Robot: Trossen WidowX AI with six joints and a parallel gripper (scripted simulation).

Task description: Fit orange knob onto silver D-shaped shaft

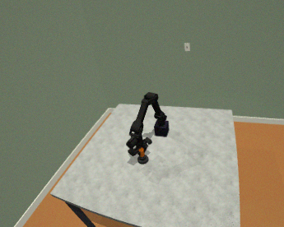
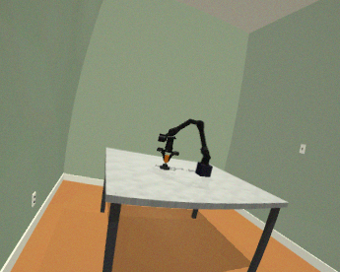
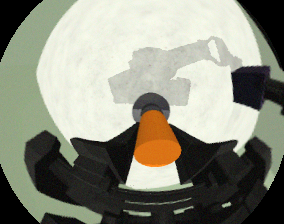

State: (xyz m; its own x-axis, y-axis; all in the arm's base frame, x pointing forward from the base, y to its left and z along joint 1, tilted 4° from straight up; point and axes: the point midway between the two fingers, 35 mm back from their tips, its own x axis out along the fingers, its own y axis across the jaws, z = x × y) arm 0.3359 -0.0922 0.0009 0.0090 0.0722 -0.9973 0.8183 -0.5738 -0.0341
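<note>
Now: the dark round pedestal 40 mm below my gripper tip. From my gripper tip the other things lie so: orange knob (30 mm above).
</note>
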